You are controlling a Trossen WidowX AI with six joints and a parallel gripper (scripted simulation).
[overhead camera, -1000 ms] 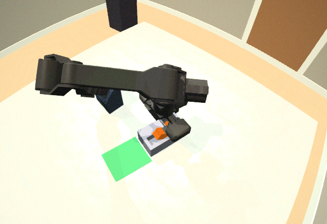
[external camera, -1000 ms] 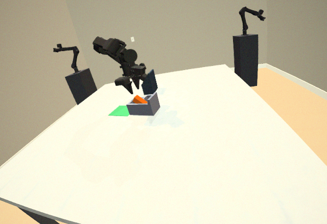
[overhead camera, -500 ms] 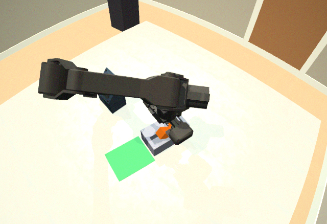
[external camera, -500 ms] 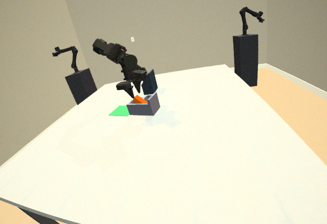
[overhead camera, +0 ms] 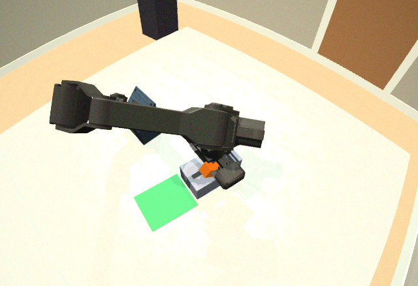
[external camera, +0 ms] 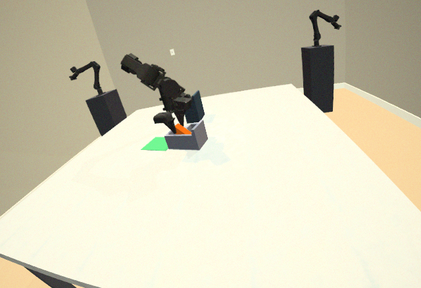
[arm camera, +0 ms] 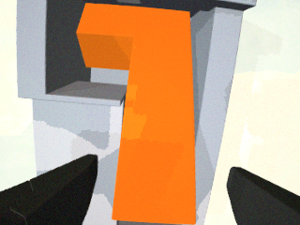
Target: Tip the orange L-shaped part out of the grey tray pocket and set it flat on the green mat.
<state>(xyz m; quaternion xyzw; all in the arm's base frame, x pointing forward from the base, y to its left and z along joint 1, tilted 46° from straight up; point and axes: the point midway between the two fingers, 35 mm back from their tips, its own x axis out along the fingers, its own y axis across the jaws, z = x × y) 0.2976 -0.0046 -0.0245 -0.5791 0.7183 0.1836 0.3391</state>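
My gripper tip is now 1 cm past the orange L-shaped part, 4 cm to the right of it and 4 cm above it. The rest, counted from my gripper tip: green mat: 6 cm behind, 14 cm to the right, 9 cm below.
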